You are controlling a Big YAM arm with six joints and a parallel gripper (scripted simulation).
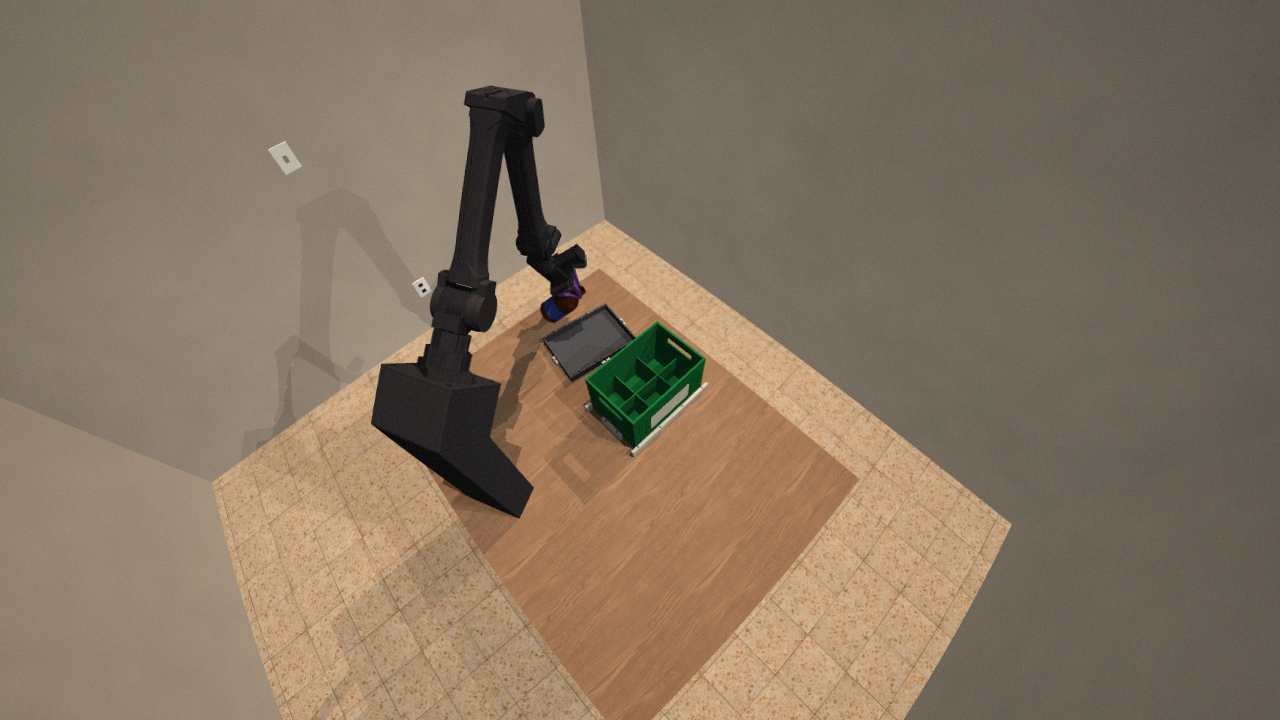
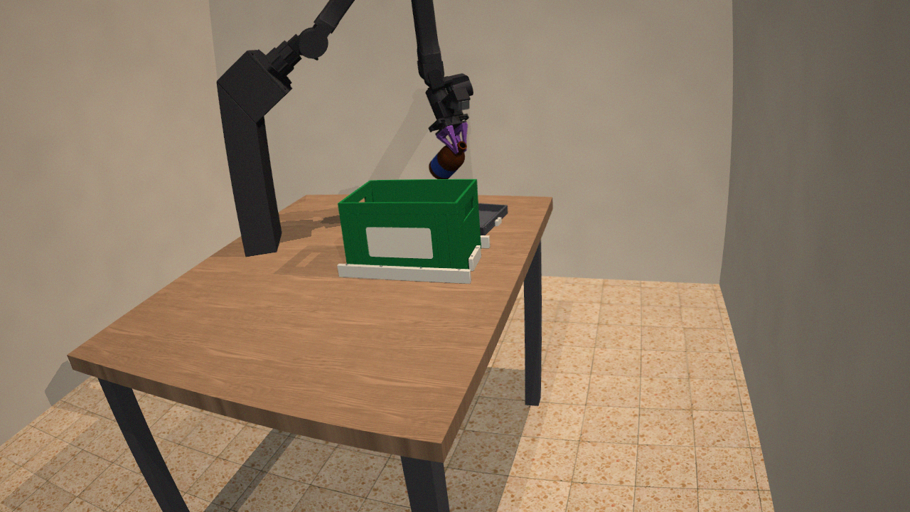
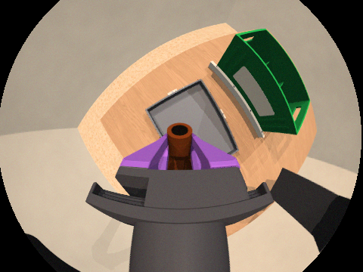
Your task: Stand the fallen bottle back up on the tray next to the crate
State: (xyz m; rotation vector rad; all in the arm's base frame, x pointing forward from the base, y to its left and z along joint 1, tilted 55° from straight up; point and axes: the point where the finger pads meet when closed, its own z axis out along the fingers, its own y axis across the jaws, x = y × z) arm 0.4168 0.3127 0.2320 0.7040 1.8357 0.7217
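The brown bottle is 5 cm behind my hand, 1 cm to the left of it and 3 cm below it. The rest, counted from my hand: green crate 12 cm ahead, 30 cm to the right, 11 cm below; tray 4 cm to the right, 18 cm below.
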